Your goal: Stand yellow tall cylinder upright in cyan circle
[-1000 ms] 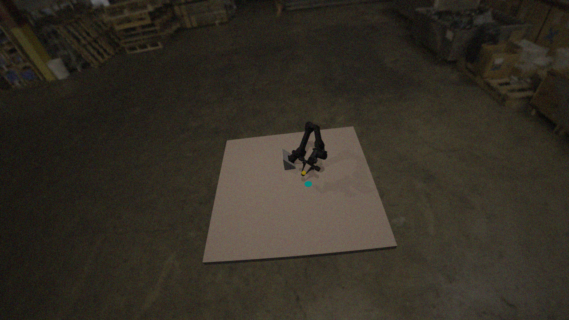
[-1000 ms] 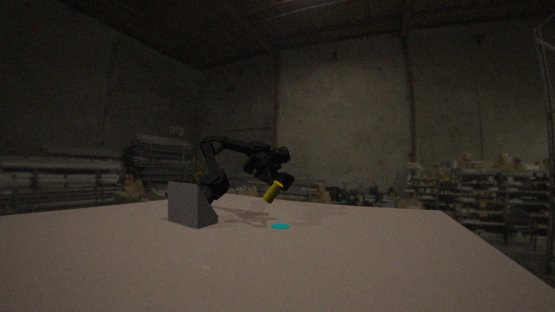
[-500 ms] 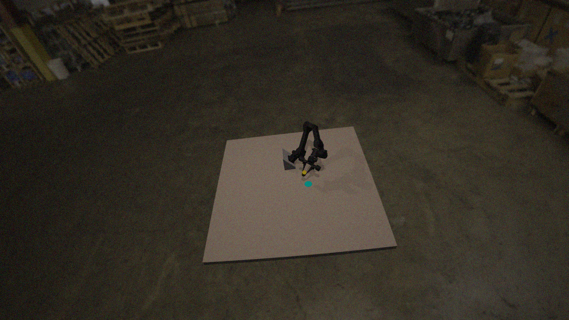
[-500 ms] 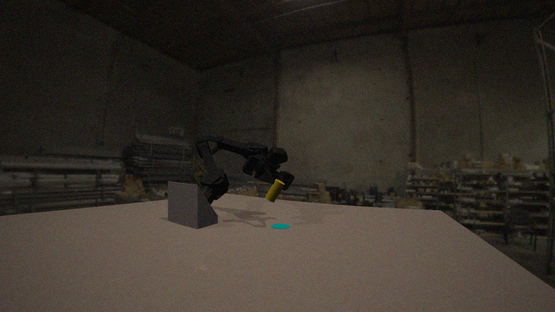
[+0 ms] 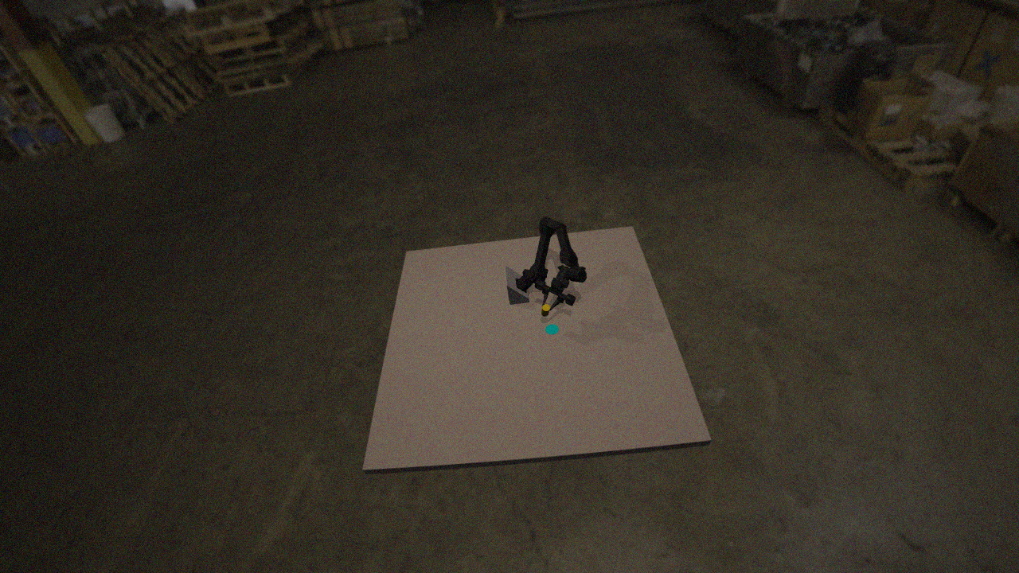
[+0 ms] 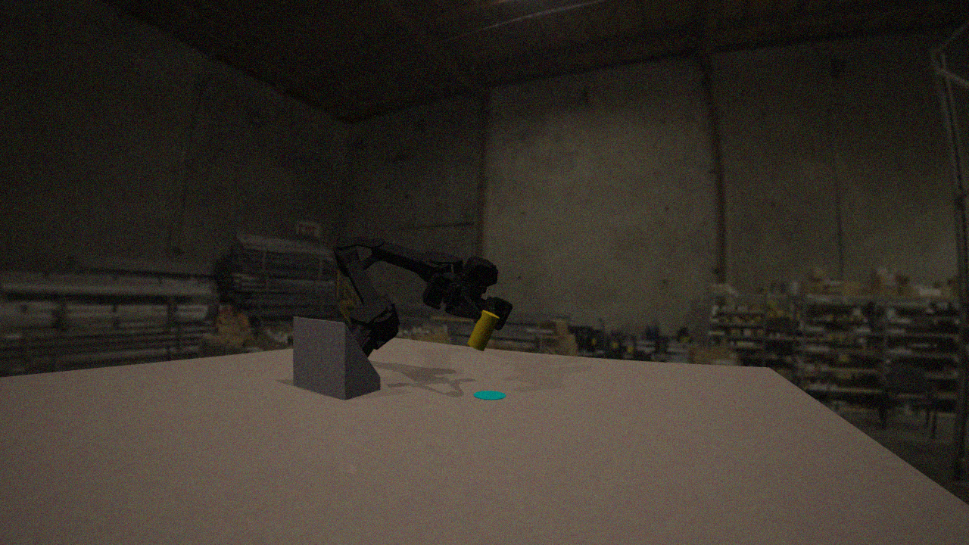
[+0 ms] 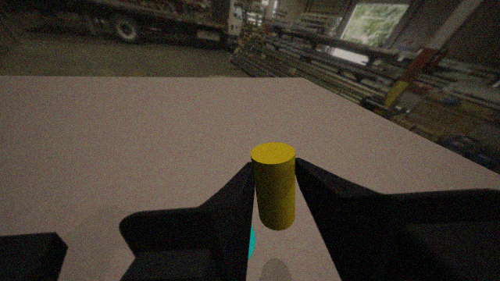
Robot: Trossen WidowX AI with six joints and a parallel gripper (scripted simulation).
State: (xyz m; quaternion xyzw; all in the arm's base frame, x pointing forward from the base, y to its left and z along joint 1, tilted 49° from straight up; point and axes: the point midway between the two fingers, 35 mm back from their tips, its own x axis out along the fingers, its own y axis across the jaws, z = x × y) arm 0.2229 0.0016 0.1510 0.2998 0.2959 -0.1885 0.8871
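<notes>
The cyan circle lies 140 mm below my gripper tip and 20 mm to the left of it. From my gripper tip the other things lie so: yellow tall cylinder 20 mm below, 10 mm behind.
</notes>
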